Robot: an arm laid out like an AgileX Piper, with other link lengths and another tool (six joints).
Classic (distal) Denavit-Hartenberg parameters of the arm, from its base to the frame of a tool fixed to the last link. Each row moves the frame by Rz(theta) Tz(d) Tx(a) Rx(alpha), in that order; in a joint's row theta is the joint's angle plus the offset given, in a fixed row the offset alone. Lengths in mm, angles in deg.
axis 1: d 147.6; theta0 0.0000; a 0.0; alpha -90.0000
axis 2: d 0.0; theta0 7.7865; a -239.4; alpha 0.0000
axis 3: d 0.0; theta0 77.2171; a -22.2; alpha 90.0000
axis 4: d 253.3; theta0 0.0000; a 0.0; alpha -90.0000
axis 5: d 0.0; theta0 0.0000; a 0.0; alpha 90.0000
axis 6: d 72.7; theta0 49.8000; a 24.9; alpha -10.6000
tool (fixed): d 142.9; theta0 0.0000; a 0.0; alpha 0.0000
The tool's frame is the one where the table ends.
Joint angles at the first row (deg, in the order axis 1, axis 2, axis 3, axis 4, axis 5, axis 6):
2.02, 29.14, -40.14, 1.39, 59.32, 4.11
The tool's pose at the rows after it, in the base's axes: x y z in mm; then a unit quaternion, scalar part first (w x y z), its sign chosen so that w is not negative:
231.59 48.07 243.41 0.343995 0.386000 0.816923 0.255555
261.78 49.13 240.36 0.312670 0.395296 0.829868 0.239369
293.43 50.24 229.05 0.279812 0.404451 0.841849 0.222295
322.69 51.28 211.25 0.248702 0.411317 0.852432 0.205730
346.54 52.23 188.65 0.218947 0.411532 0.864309 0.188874
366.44 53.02 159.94 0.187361 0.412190 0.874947 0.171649
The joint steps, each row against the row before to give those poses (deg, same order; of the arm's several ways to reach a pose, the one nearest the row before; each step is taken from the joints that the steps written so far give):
0.00, 11.79, -6.71, 0.00, 0.00, 0.72
0.00, 11.16, -6.67, 0.00, -0.06, 0.03
0.00, 11.06, -6.42, 0.00, -0.06, 0.04
0.00, 10.18, -5.77, 0.00, -0.11, -0.11
0.00, 9.02, -4.94, 0.00, 0.00, -0.84
0.00, 8.67, -4.30, 0.00, -0.12, -0.75

